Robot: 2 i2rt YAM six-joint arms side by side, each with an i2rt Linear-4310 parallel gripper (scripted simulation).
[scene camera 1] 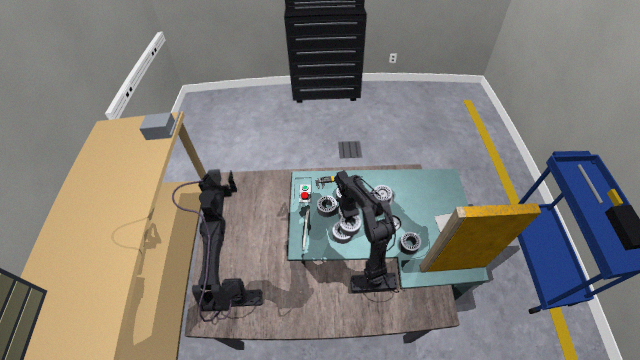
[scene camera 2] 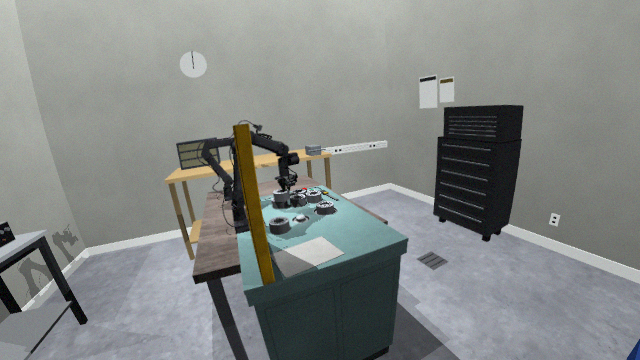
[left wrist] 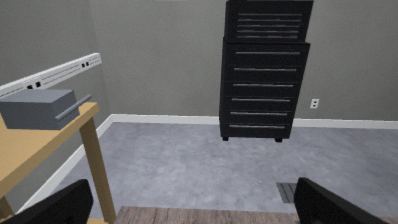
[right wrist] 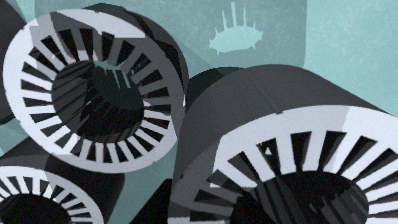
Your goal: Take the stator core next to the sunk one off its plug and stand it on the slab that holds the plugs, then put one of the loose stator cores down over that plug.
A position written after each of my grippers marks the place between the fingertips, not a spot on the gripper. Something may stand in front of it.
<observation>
In view: my left gripper [left wrist: 193,188], a stator core [right wrist: 299,114], a paper sheet [scene camera 2: 291,261] and a stator core [right wrist: 47,49].
The left wrist view misses the paper sheet: it is out of frame. The right wrist view misses the paper sheet: it is out of frame.
</observation>
